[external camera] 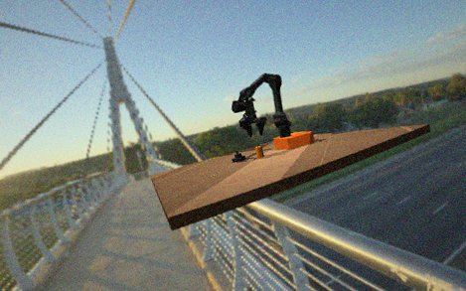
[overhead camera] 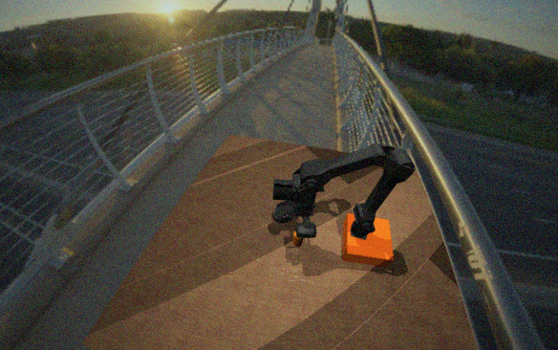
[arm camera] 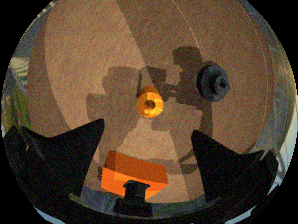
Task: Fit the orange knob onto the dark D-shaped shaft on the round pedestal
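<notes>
Now: gripper tip 90 mm above the orange knob. Round my gripper tip: dark round pedestal (110 mm to the right, 100 mm ahead, 90 mm below).
</notes>
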